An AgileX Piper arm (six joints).
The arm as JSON. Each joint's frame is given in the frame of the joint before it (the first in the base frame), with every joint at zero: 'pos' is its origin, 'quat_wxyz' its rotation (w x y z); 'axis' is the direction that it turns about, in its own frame. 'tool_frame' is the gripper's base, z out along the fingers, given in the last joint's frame.
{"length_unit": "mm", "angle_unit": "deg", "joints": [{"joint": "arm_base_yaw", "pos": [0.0, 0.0, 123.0], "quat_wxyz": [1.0, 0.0, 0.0, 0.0], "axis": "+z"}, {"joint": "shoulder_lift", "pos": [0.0, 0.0, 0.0], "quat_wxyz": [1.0, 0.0, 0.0, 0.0], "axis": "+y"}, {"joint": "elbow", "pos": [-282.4, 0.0, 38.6], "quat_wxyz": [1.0, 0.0, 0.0, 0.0], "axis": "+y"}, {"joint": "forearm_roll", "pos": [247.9, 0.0, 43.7], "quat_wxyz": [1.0, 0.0, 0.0, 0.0], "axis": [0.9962, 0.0, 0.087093]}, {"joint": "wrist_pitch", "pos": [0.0, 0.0, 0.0], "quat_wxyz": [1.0, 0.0, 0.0, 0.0], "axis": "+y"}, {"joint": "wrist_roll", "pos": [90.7, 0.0, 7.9], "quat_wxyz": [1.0, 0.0, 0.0, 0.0], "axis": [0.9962, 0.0, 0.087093]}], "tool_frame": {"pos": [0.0, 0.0, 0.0], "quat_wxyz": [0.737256, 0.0, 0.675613, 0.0]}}
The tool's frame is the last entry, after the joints.
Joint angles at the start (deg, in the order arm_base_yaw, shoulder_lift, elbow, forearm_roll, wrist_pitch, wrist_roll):
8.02, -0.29, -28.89, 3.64, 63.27, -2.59
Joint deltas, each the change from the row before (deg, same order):
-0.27, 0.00, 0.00, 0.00, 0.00, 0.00
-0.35, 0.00, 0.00, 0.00, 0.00, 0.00
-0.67, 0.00, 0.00, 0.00, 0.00, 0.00
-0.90, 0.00, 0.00, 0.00, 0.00, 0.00
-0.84, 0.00, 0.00, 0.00, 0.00, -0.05
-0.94, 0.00, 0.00, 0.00, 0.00, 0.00
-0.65, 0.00, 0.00, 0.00, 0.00, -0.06
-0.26, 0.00, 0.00, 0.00, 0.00, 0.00
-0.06, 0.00, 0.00, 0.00, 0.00, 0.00
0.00, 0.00, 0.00, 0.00, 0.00, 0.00
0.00, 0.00, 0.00, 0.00, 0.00, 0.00
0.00, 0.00, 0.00, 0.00, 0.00, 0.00
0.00, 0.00, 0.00, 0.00, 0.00, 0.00
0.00, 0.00, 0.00, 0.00, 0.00, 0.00
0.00, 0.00, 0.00, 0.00, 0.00, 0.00
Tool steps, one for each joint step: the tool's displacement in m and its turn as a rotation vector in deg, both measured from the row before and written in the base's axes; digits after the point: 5 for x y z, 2 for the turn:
0.00002, 0.00004, 0.00000, 0.00, 0.00, -0.27
0.00002, 0.00005, 0.00000, 0.00, 0.00, -0.35
0.00005, 0.00010, 0.00000, 0.00, 0.00, -0.67
0.00007, 0.00013, 0.00000, 0.00, 0.00, -0.90
0.00006, 0.00012, 0.00000, -0.04, -0.01, -0.82
0.00007, 0.00014, 0.00000, 0.00, 0.00, -0.94
0.00005, 0.00009, 0.00000, -0.05, -0.01, -0.62
0.00002, 0.00004, 0.00000, 0.00, 0.00, -0.26
0.00000, 0.00001, 0.00000, 0.00, 0.00, -0.06
0.00000, 0.00000, 0.00000, 0.00, 0.00, 0.00
0.00000, 0.00000, 0.00000, 0.00, 0.00, 0.00
0.00000, 0.00000, 0.00000, 0.00, 0.00, 0.00
0.00000, 0.00000, 0.00000, 0.00, 0.00, 0.00
0.00000, 0.00000, 0.00000, 0.00, 0.00, 0.00
0.00000, 0.00000, 0.00000, 0.00, 0.00, 0.00

